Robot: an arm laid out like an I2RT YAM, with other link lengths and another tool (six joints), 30 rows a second.
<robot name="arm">
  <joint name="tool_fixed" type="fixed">
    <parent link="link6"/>
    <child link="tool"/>
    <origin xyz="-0.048 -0.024 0.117" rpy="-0.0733 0 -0.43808"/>
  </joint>
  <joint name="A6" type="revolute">
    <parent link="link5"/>
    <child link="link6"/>
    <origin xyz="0.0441 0 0.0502" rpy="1.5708 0 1.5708"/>
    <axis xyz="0 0 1"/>
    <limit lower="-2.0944" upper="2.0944"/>
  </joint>
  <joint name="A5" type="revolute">
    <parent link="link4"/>
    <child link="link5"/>
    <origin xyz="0.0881 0.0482 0.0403" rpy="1.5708 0 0"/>
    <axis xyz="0 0 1"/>
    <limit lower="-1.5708" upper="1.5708"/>
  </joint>
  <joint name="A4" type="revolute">
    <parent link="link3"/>
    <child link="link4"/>
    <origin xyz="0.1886 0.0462 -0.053"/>
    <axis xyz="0 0 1"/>
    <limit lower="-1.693" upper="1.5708"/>
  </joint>
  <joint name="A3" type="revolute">
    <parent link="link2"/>
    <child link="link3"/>
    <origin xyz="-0.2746 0 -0.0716" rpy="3.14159 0 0"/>
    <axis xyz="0 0 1"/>
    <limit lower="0" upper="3.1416"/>
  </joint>
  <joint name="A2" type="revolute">
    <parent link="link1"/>
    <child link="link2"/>
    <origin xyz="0.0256 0.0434 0.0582" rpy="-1.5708 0 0"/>
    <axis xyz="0 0 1"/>
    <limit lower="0" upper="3.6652"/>
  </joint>
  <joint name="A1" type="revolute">
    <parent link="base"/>
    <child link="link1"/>
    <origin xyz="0 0 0.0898"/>
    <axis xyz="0 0 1"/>
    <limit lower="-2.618" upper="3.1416"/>
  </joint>
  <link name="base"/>
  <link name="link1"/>
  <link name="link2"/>
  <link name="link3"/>
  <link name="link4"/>
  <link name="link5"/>
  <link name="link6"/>
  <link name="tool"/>
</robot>
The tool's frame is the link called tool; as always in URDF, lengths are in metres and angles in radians.
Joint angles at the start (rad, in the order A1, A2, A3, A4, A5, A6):
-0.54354 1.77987 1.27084 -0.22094 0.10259 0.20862
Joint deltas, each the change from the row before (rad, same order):
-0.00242 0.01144 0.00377 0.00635 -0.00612 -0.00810
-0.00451 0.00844 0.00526 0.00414 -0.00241 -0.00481
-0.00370 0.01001 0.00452 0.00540 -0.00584 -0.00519
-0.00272 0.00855 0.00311 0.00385 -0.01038 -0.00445
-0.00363 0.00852 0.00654 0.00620 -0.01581 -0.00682
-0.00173 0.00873 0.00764 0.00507 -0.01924 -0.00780
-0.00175 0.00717 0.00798 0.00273 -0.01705 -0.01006
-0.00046 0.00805 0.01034 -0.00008 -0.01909 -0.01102
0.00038 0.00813 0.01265 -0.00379 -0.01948 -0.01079
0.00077 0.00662 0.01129 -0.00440 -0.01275 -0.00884
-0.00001 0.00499 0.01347 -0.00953 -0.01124 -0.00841
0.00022 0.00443 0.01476 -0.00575 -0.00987 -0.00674
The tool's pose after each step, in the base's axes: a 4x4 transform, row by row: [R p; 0 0 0 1], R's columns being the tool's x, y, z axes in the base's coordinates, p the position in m. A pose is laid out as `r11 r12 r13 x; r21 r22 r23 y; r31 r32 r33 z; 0 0 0 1`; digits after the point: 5 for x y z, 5 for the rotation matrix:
-0.42755 -0.73161 0.53099 0.41696; -0.87219 0.17941 -0.45509 -0.24041; 0.23768 -0.65769 -0.71481 0.21744; 0 0 0 1
-0.42699 -0.73209 0.53078 0.41792; -0.87193 0.17778 -0.45621 -0.24289; 0.23962 -0.65760 -0.71424 0.21641; 0 0 0 1
-0.42330 -0.73311 0.53232 0.41940; -0.87375 0.17500 -0.45379 -0.24458; 0.23952 -0.65721 -0.71463 0.21467; 0 0 0 1
-0.41638 -0.73433 0.53609 0.42090; -0.87808 0.17186 -0.44659 -0.24490; 0.23581 -0.65668 -0.71635 0.21281; 0 0 0 1
-0.40662 -0.73246 0.54605 0.42338; -0.88392 0.16430 -0.43783 -0.24522; 0.23097 -0.66069 -0.71424 0.21284; 0 0 0 1
-0.39232 -0.73084 0.55853 0.42655; -0.89195 0.15389 -0.42514 -0.24422; 0.22475 -0.66497 -0.71225 0.21303; 0 0 0 1
-0.37752 -0.73033 0.56929 0.42920; -0.89908 0.14193 -0.41414 -0.24325; 0.22166 -0.66819 -0.71021 0.21348; 0 0 0 1
-0.35929 -0.73050 0.58075 0.43234; -0.90743 0.12817 -0.40017 -0.24144; 0.21789 -0.67077 -0.70893 0.21392; 0 0 0 1
-0.33977 -0.73108 0.59168 0.43557; -0.91594 0.11437 -0.38467 -0.23917; 0.21356 -0.67264 -0.70848 0.21449; 0 0 0 1
-0.32517 -0.73197 0.59873 0.43810; -0.92158 0.10334 -0.37417 -0.23758; 0.21201 -0.67345 -0.70818 0.21500; 0 0 0 1
-0.31223 -0.73342 0.60383 0.43999; -0.92632 0.09398 -0.36483 -0.23636; 0.21082 -0.67325 -0.70872 0.21606; 0 0 0 1
-0.30204 -0.73122 0.61163 0.44247; -0.92973 0.08418 -0.35849 -0.23570; 0.21065 -0.67693 -0.70526 0.21868; 0 0 0 1

